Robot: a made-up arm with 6 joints.
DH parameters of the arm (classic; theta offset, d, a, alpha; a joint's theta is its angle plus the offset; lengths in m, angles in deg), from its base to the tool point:
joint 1: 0 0.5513 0 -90
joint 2: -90 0 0.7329 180
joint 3: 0 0 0 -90
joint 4: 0 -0.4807 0 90
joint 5: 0 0.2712 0 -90
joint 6: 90 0 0 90
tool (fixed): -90 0 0 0
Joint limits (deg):
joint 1: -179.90..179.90
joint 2: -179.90..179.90
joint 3: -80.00..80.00
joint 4: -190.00..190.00
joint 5: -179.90..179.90
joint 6: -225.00..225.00
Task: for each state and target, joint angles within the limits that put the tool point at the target. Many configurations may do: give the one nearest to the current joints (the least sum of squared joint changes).
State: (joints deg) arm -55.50 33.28 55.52 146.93 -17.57 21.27
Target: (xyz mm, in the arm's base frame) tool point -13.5 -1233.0 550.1
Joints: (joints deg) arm -100.48 79.92 45.68 141.05 -17.57 21.27
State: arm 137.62 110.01 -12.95 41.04 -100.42 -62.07
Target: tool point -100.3 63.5 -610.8
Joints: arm 156.05 153.11 10.90 86.34 -100.42 -62.07
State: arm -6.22 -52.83 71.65 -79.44 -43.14 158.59
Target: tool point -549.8 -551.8 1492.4
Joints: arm 29.36 -50.57 80.00 -38.78 -43.14 158.59
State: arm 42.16 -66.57 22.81 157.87 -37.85 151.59
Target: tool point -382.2 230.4 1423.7
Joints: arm 5.85 -52.54 4.82 171.39 -37.85 151.59
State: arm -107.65 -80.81 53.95 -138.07 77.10 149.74
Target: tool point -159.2 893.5 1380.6
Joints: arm -63.65 -54.89 80.00 -159.44 77.10 149.74
